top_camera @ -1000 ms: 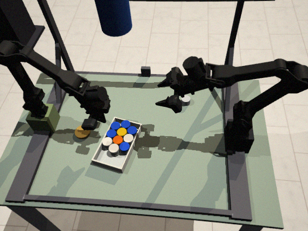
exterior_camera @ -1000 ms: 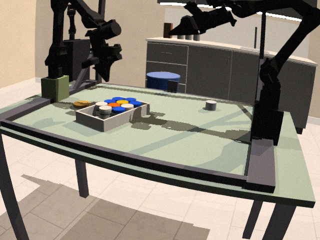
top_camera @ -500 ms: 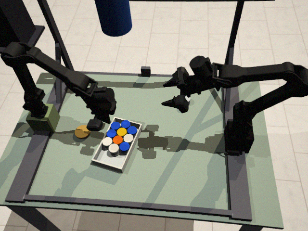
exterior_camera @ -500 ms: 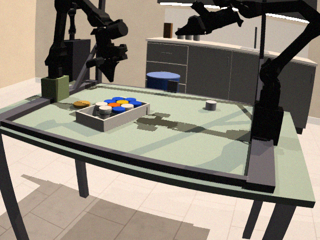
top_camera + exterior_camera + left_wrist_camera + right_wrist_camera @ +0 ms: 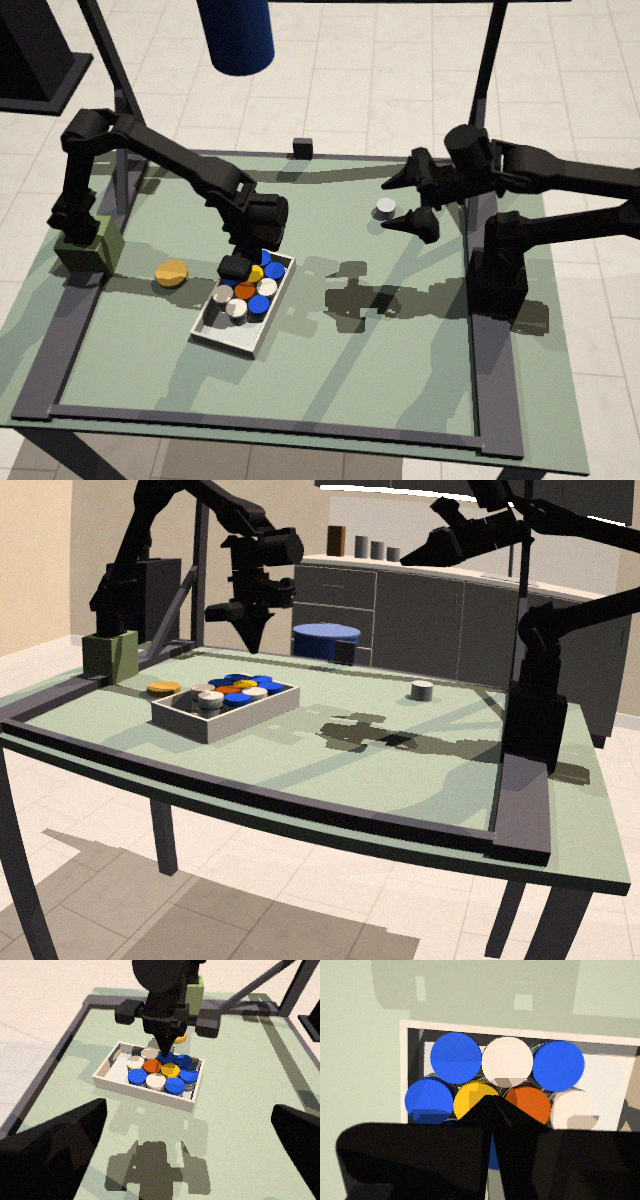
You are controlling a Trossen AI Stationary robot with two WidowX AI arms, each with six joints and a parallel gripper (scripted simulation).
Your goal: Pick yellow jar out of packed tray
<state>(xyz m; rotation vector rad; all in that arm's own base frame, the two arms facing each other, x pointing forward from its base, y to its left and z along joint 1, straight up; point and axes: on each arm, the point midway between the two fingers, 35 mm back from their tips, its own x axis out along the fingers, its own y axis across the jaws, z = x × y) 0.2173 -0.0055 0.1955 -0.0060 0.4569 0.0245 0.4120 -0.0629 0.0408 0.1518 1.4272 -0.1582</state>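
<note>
Right now my right hand is 120 mm above the blue jar, 30 mm to the right of it and 30 mm past it. Also, from my right hand: yellow jar 120 mm below, 20 mm to the right, 10 mm behind; flat orange disc 220 mm to the right, 130 mm below, 10 mm behind; orange jar 120 mm below, 30 mm to the right, 30 mm ahead.
</note>
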